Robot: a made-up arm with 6 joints. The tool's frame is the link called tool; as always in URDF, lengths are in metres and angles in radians. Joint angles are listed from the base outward.
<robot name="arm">
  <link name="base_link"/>
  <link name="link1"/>
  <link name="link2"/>
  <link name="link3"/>
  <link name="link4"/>
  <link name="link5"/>
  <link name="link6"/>
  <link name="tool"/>
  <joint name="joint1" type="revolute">
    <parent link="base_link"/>
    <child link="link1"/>
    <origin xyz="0 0 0.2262" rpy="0 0 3.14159"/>
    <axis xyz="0 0 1"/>
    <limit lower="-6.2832" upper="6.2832"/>
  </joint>
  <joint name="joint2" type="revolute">
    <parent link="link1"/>
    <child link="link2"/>
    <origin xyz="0 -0.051 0" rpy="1.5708 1.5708 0"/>
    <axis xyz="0 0 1"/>
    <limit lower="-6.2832" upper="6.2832"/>
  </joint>
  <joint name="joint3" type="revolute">
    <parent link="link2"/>
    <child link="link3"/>
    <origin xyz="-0.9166 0 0" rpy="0 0 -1.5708"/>
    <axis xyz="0 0 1"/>
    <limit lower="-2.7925" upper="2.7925"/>
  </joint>
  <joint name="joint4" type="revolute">
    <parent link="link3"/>
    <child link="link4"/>
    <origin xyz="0 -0.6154 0" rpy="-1.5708 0 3.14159"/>
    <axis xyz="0 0 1"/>
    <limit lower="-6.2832" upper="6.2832"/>
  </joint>
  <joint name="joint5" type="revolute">
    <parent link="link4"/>
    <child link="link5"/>
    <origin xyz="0 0 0" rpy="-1.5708 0 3.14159"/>
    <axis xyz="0 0 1"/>
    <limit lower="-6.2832" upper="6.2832"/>
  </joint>
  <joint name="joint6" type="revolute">
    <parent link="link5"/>
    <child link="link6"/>
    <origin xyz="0 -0.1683 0" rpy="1.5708 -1.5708 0"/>
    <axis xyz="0 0 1"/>
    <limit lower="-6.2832" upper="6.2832"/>
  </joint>
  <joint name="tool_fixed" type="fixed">
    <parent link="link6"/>
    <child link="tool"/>
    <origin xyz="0 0 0" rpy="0 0 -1.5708"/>
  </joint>
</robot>
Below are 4 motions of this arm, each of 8 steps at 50 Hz.
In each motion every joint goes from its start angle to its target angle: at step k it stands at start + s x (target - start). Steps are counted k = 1, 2, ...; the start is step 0. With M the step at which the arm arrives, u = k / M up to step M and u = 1 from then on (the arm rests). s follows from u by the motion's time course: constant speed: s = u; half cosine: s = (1 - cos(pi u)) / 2; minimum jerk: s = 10 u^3 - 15 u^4 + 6 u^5.
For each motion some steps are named. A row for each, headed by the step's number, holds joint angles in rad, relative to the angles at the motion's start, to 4 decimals.
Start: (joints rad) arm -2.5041 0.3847 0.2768 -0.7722 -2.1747 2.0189
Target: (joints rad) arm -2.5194 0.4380 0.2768 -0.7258 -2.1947 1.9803
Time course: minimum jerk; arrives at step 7
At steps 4, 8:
4: -0.0097 0.0337 0.0000 0.0293 -0.0126 -0.0244
8: -0.0153 0.0533 0.0000 0.0464 -0.0200 -0.0386

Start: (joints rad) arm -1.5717 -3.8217 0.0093 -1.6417 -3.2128 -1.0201
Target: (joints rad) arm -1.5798 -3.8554 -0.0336 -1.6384 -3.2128 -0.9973
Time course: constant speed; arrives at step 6
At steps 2, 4, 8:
2: -0.0027 -0.0112 -0.0143 0.0011 0.0000 0.0076
4: -0.0054 -0.0225 -0.0286 0.0022 0.0000 0.0152
8: -0.0081 -0.0337 -0.0429 0.0033 0.0000 0.0228

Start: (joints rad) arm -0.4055 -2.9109 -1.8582 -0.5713 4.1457 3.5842
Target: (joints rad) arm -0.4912 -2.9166 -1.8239 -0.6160 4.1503 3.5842
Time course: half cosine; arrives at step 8
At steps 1, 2, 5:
1: -0.0033 -0.0002 0.0013 -0.0017 0.0002 0.0000
2: -0.0126 -0.0008 0.0050 -0.0065 0.0007 0.0000
5: -0.0592 -0.0039 0.0237 -0.0309 0.0032 0.0000

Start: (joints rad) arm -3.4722 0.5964 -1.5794 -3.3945 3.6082 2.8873
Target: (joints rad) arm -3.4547 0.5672 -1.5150 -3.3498 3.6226 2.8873
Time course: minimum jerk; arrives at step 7
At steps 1, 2, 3, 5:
1: 0.0004 -0.0007 0.0015 0.0010 0.0003 0.0000
2: 0.0025 -0.0042 0.0093 0.0065 0.0021 0.0000
3: 0.0064 -0.0107 0.0237 0.0164 0.0053 0.0000
5: 0.0150 -0.0250 0.0551 0.0382 0.0123 0.0000

